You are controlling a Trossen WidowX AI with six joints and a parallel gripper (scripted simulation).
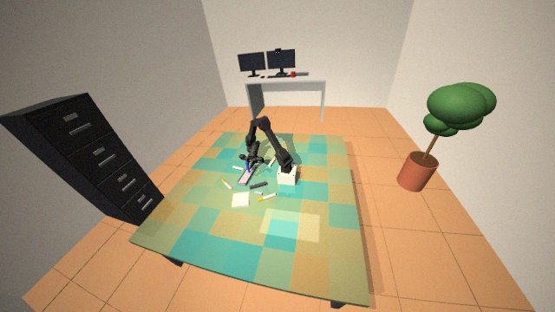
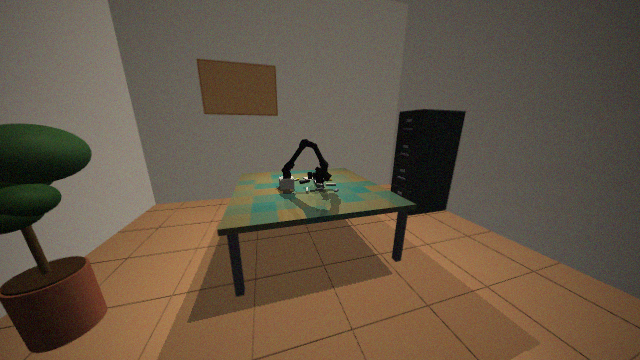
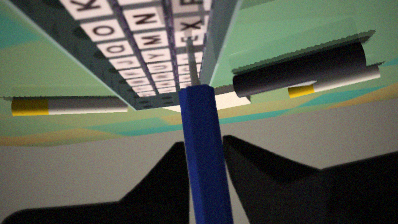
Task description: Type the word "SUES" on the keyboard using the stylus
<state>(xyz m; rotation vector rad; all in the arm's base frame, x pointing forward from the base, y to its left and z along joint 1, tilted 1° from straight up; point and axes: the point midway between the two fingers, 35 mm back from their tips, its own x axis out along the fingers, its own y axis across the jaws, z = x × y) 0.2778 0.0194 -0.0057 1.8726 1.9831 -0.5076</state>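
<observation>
My gripper tip is now 110 mm past the black bar, 80 mm to the right of it and 60 mm above it. From my gripper tip the other things lie so: white notepad: 50 mm behind, 220 mm to the left, 70 mm below; then grey stylus tip: 50 mm below; then blue stylus: 20 mm below.
</observation>
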